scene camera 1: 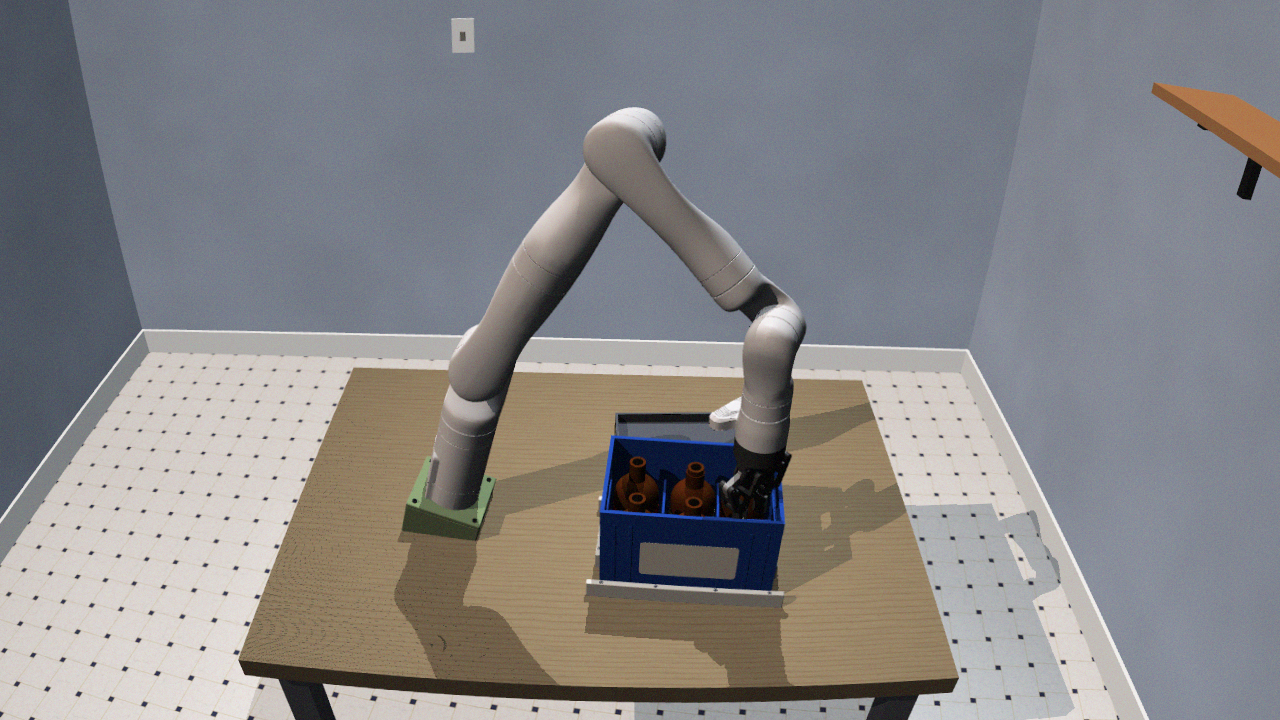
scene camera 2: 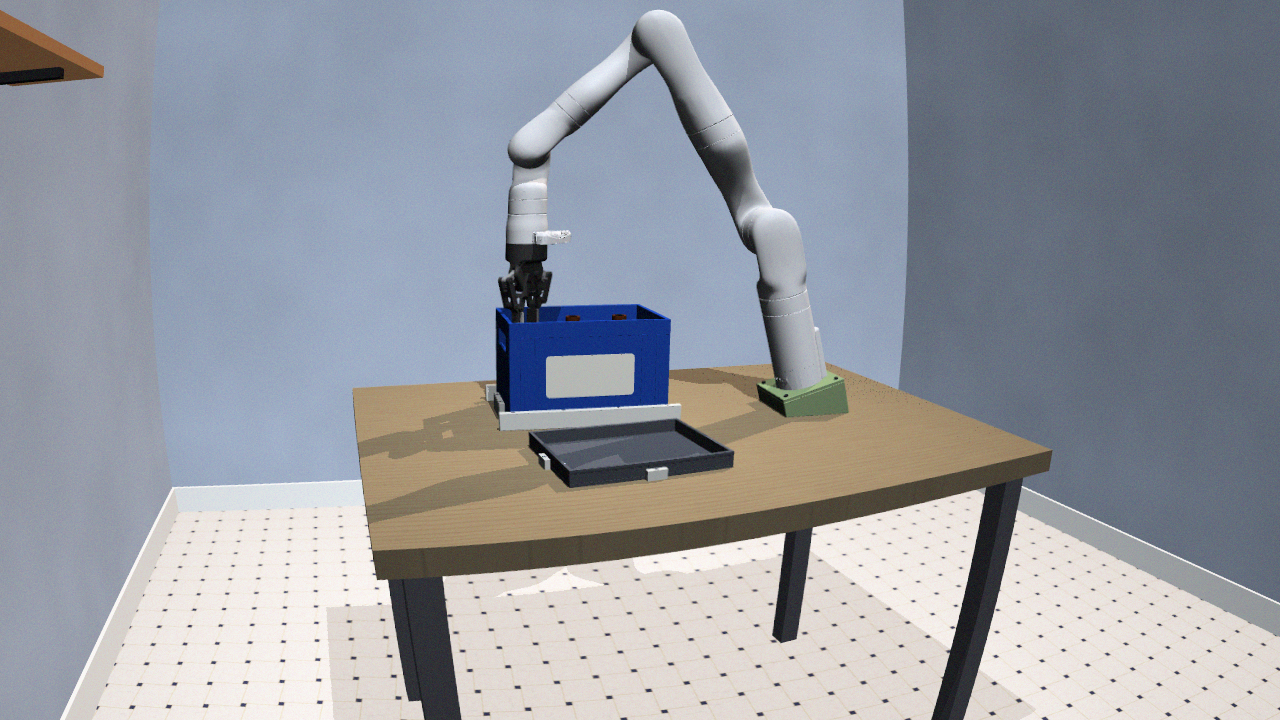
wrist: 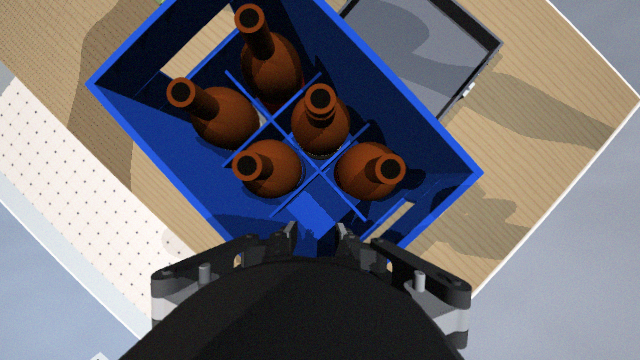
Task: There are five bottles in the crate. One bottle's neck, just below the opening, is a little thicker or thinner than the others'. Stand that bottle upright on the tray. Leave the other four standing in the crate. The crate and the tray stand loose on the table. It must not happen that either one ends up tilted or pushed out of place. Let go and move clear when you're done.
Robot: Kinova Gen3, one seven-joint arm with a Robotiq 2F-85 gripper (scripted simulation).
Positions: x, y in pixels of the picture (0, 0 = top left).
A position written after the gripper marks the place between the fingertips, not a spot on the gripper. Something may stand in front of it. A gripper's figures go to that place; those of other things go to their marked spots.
Labels:
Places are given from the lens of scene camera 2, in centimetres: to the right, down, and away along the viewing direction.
gripper [scene camera 2: 525, 331]: -20, -5, 147
dark grey tray [scene camera 2: 622, 452]: -3, 14, 124
blue crate [scene camera 2: 545, 365]: -15, 1, 136

